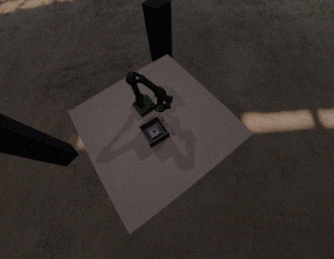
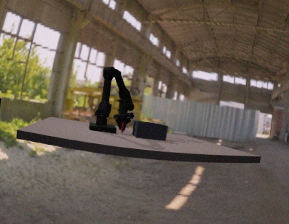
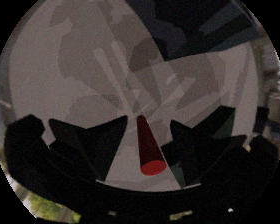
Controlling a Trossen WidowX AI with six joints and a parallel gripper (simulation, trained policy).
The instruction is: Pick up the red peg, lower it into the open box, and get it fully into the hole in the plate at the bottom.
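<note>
The plate is 12 cm ahead of my gripper tip, 19 cm to the right of it and 3 cm above it. From my gripper tip the other things lie so: red peg 1 cm to the left, 3 cm above; then dark box 12 cm ahead, 19 cm to the right, 1 cm above.
</note>
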